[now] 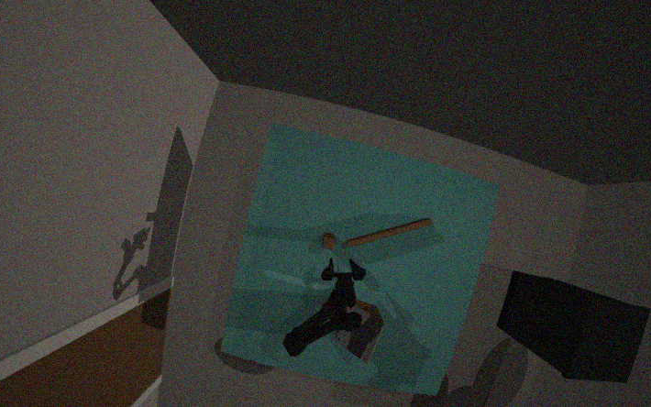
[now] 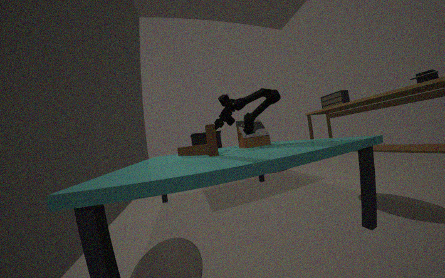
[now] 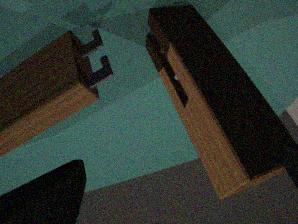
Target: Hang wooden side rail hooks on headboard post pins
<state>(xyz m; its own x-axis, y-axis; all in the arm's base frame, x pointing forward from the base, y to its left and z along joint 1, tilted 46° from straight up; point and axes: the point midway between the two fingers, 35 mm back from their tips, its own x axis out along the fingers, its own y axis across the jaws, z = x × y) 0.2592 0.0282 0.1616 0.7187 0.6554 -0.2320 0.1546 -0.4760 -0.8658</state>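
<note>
Now: the headboard post 60 mm ahead of my gripper tip, 60 mm to the left of it and 80 mm below it.
</note>
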